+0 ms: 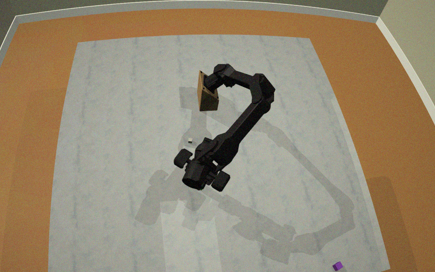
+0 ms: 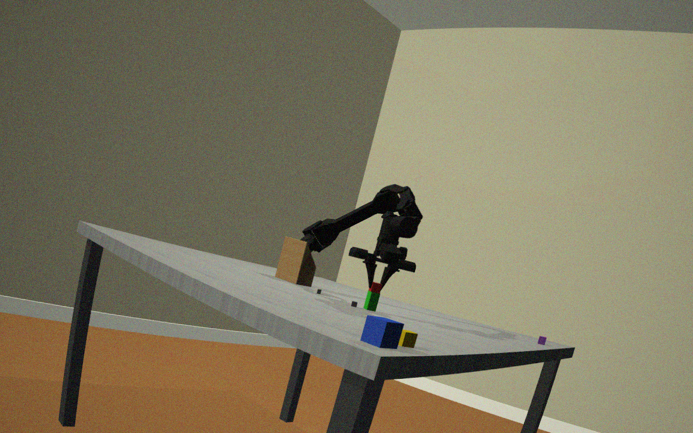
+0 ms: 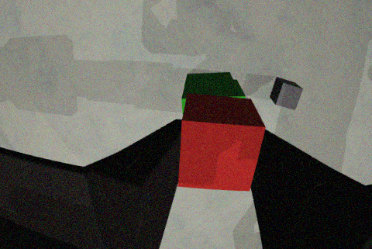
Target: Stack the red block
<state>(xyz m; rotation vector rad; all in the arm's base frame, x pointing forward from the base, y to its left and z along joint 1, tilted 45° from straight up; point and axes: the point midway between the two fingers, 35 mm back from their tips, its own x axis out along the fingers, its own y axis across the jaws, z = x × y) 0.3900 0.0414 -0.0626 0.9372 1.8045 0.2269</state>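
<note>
My gripper tip is 10 mm below the red block. Round my gripper tip: dark grey cube 50 mm below, 40 mm to the right, 20 mm behind; white cube 190 mm behind, 50 mm below, 40 mm to the right; yellow block 440 mm ahead, 350 mm to the right, 50 mm below.
</note>
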